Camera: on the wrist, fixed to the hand. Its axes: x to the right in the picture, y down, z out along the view.
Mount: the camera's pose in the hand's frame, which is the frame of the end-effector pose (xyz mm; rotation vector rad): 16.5 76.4 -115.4 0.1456 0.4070 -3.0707
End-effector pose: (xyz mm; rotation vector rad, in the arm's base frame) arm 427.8 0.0 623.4 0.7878 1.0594 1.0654
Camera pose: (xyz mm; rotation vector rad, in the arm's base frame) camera 297.7 41.9 650.8 -1.2320 1.1709 -1.5706
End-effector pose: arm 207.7 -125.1 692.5 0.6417 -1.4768 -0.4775
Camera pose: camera 316.5 -66.9 757.3 -2.0794 -1.0090 1.7418
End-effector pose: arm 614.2 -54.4 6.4 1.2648 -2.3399 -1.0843
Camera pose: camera 621.1 -97.9 138.6 -2.3126 -1.1133 0.1213
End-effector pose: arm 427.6 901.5 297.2 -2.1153 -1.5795 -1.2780
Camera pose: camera 435.2 811.0 402.9 -1.5155 1.9098 0.4746
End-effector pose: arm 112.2 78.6 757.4 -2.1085 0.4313 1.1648
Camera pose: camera 148.1 -56.1 755.2 -0.5481 -1.7994 -1.0847
